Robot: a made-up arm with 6 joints.
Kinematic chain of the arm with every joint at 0, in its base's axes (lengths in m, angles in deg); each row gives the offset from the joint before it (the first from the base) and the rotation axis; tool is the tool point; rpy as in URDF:
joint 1: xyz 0 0 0.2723 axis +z
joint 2: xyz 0 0 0 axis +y
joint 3: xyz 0.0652 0 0.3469 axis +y
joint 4: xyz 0.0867 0 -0.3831 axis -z
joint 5: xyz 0 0 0 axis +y
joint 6: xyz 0.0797 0 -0.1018 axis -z
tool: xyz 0 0 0 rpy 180 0 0
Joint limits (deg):
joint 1: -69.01..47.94
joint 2: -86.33..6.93
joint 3: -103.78..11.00
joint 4: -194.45..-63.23
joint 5: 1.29..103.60
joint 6: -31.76..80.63
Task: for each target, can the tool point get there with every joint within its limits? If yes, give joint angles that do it. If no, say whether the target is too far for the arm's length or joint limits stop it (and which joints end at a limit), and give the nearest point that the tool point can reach.
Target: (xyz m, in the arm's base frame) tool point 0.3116 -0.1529 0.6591
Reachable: yes | joints -15.59 -37.17 -45.77 -125.32 75.08 50.49
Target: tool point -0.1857 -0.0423 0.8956
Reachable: yes | joints 29.66 -77.05 -79.17 -111.27 10.81 65.70
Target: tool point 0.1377 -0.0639 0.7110
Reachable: yes | joints 12.64 -67.52 -40.32 -102.12 85.06 14.08
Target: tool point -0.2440 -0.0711 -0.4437
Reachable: no: joint limits stop it (at a limit: joint 1, joint 2, joint 3) | nearest point -0.0233 -0.0673 0.0979 | short by 0.585 m
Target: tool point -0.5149 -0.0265 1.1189
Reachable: no: too far | nearest point -0.4142 -0.0213 0.9534 | short by 0.194 m
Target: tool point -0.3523 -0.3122 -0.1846
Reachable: no: joint limits stop it (at a limit: joint 1, joint 2) | nearest point -0.0382 -0.1668 0.1301 | short by 0.468 m
